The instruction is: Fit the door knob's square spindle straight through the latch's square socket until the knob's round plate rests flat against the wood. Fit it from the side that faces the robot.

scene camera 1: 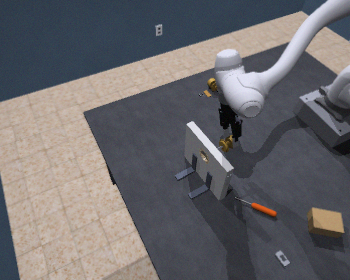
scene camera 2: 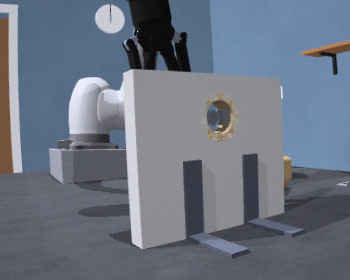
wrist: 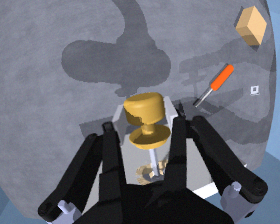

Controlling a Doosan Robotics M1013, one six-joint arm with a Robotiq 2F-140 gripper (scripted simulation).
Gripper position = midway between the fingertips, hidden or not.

Observation:
In view: the gripper point(wrist: 144, 109), a cardboard box point(scene camera 1: 320, 221) and a white wooden panel point(wrist: 199, 180).
The cardboard box shows as well in the wrist view point(wrist: 251, 28).

